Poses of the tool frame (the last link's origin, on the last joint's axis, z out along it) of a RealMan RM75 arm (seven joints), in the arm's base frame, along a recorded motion.
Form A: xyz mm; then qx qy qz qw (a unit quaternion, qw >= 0).
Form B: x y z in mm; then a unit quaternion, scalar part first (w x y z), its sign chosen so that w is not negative. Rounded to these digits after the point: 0 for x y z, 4 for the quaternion.
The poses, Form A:
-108 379 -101 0.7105 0.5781 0.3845 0.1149
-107 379 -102 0.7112 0.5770 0.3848 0.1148
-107 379 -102 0.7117 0.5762 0.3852 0.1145
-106 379 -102 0.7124 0.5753 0.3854 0.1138
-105 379 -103 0.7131 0.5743 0.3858 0.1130
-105 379 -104 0.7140 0.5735 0.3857 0.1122
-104 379 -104 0.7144 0.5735 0.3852 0.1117
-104 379 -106 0.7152 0.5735 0.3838 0.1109
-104 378 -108 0.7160 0.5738 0.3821 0.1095
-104 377 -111 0.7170 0.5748 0.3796 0.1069
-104 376 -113 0.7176 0.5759 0.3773 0.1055
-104 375 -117 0.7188 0.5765 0.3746 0.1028
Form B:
-108 379 -101 0.1149 0.7105 0.5781 0.3845
-107 379 -102 0.1148 0.7112 0.5770 0.3848
-107 379 -102 0.1145 0.7117 0.5762 0.3852
-106 379 -102 0.1138 0.7124 0.5753 0.3854
-105 379 -103 0.1130 0.7131 0.5743 0.3858
-105 379 -104 0.1122 0.7140 0.5735 0.3857
-104 379 -104 0.1117 0.7144 0.5735 0.3852
-104 379 -106 0.1109 0.7152 0.5735 0.3838
-104 378 -108 0.1095 0.7160 0.5738 0.3821
-104 377 -111 0.1069 0.7170 0.5748 0.3796
-104 376 -113 0.1055 0.7176 0.5759 0.3773
-104 375 -117 0.1028 0.7188 0.5765 0.3746

